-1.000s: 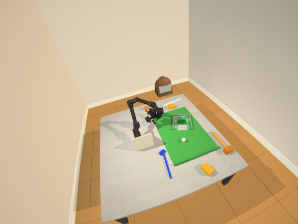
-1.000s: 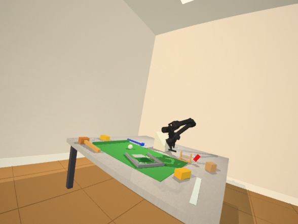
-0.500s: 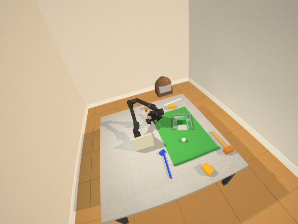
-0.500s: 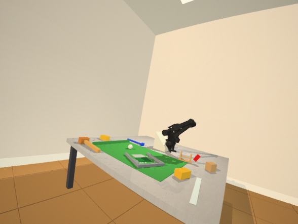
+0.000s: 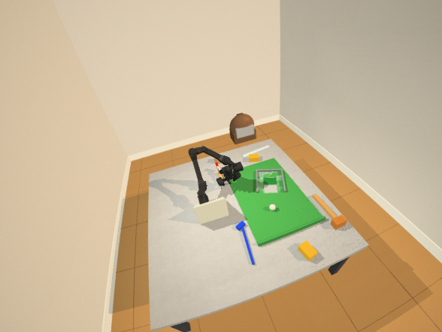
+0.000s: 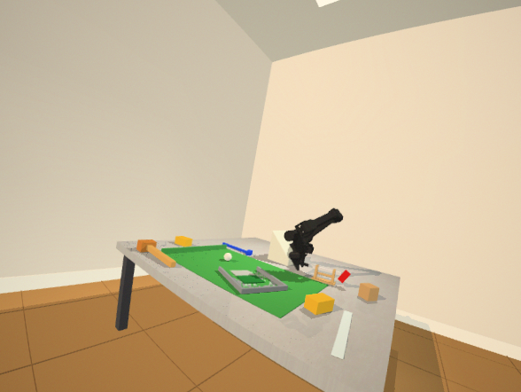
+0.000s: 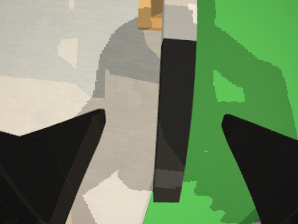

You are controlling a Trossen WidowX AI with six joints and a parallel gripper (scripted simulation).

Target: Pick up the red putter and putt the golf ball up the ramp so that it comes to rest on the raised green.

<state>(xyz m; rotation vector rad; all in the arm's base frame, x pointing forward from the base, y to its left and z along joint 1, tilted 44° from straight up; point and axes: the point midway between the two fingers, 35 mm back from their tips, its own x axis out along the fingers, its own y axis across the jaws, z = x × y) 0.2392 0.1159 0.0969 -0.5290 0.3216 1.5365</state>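
Right now my gripper tip is 2 cm past the wooden rack and 13 cm to the right of it. Round my gripper tip: white golf ball 20 cm ahead, 35 cm to the right, 1 cm below; then tan cube 2 cm ahead, 35 cm to the left; then green mat 24 cm ahead, 21 cm to the right, 3 cm below.
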